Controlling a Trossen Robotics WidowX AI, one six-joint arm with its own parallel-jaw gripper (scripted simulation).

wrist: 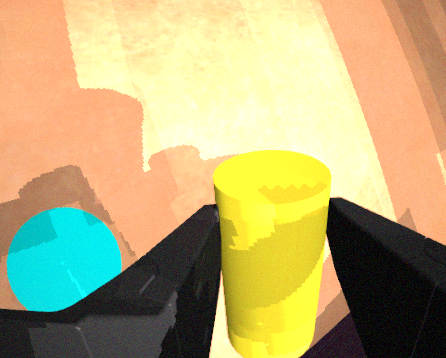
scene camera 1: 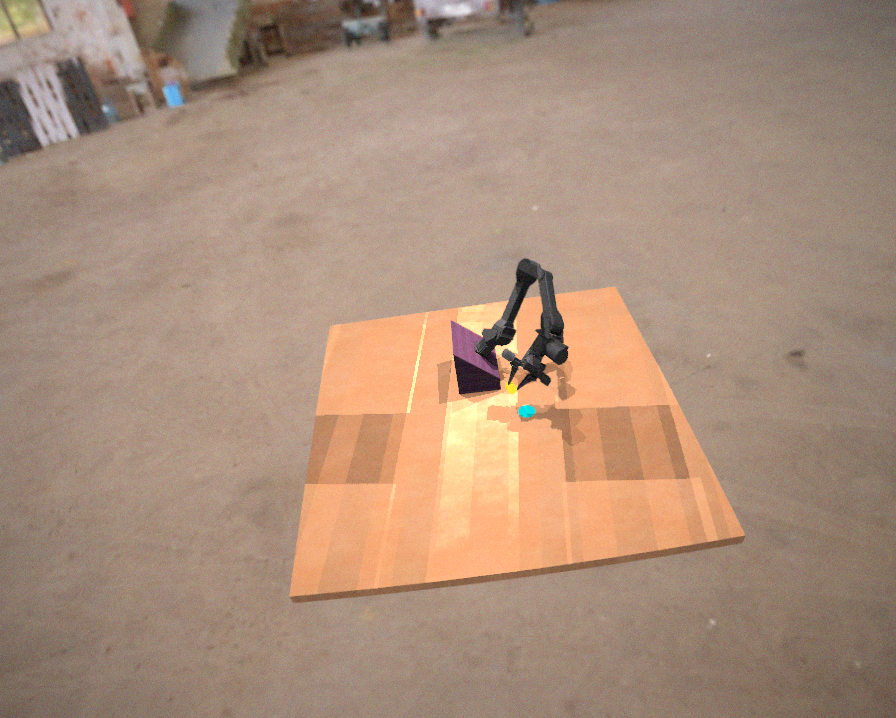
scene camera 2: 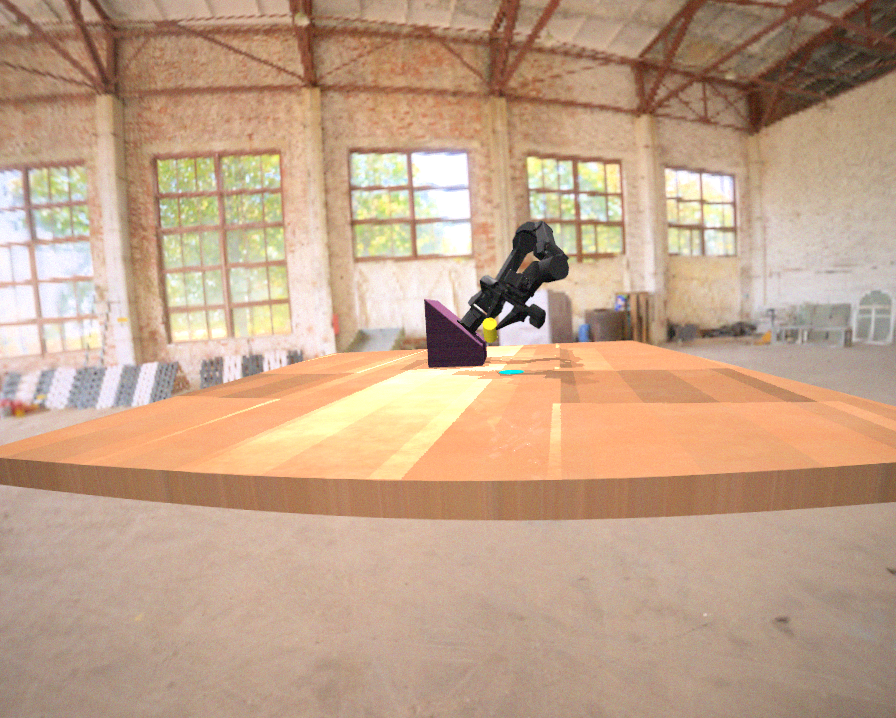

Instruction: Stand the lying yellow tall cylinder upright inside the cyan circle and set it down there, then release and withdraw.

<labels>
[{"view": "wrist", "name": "my gripper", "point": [272, 215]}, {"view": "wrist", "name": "yellow cylinder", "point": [273, 205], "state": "held by my gripper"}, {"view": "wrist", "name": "cyan circle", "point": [61, 255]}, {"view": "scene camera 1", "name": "my gripper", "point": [512, 387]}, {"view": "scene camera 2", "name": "my gripper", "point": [490, 325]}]
</labels>
